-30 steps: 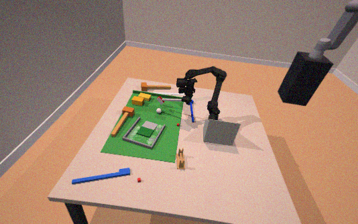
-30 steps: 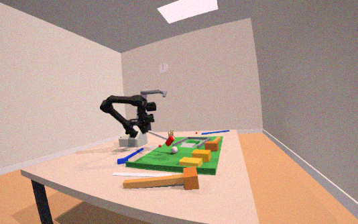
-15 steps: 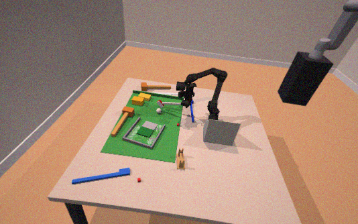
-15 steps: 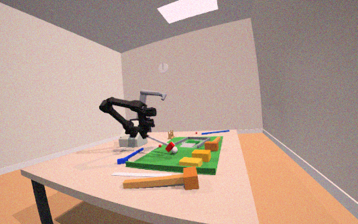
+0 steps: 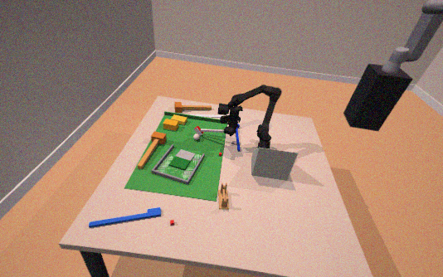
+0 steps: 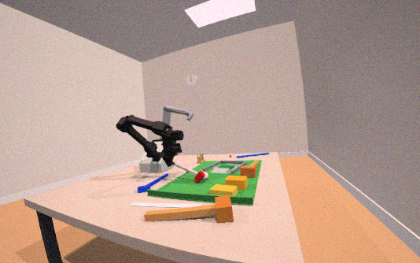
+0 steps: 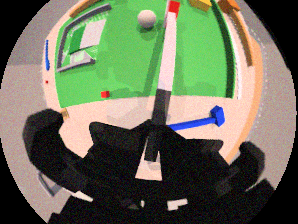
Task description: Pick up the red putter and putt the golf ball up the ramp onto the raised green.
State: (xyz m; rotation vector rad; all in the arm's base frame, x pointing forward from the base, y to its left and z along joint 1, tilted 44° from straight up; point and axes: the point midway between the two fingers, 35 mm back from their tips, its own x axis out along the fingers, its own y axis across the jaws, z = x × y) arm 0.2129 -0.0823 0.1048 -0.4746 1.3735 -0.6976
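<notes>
Now: the red putter 120 mm ahead of my gripper tip and 20 mm to the right of it. Also, from my gripper tip: white golf ball: 220 mm ahead, 50 mm below, 10 mm to the left; wooden stand: 460 mm to the left, 40 mm below, 30 mm behind.
</notes>
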